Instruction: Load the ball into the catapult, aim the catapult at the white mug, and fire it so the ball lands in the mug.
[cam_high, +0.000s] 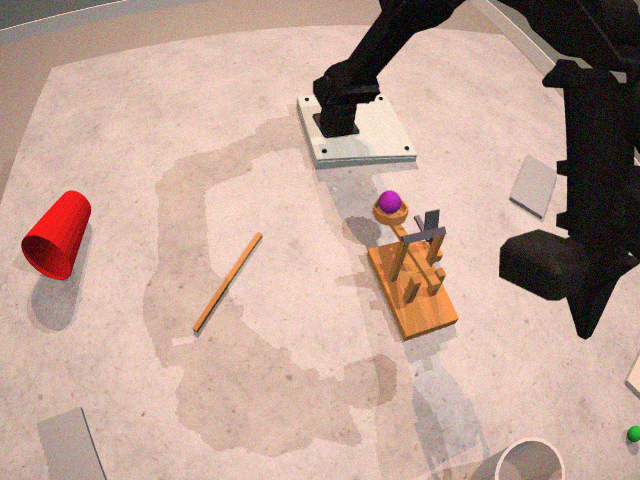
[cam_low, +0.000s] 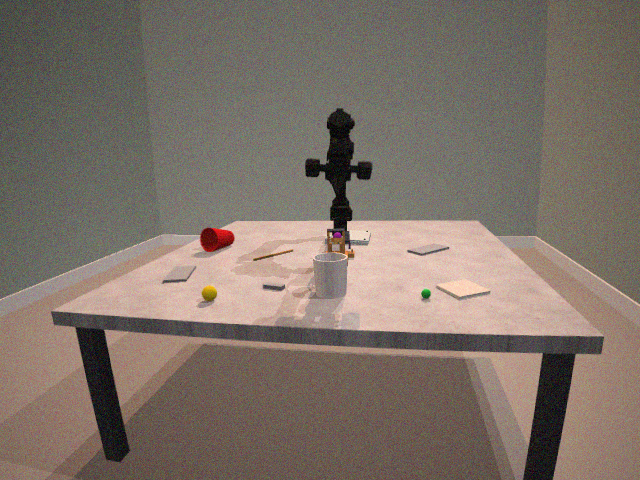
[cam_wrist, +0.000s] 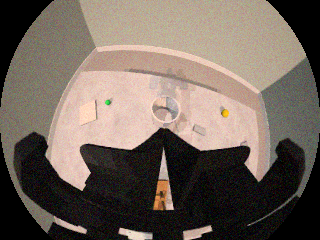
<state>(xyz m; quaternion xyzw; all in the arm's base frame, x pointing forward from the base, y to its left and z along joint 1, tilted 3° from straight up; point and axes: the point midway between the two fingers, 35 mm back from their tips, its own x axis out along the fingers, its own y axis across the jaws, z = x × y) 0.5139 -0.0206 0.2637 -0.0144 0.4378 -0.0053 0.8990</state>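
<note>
The purple ball is 320 mm behind my gripper tip and 190 mm below it. Also, from my gripper tip: orange wooden catapult: 250 mm behind, 200 mm below, 10 mm to the left; white mug: 220 mm below, 100 mm ahead, 20 mm to the right; small grey block: 250 mm below, 180 mm to the right, 50 mm ahead.
</note>
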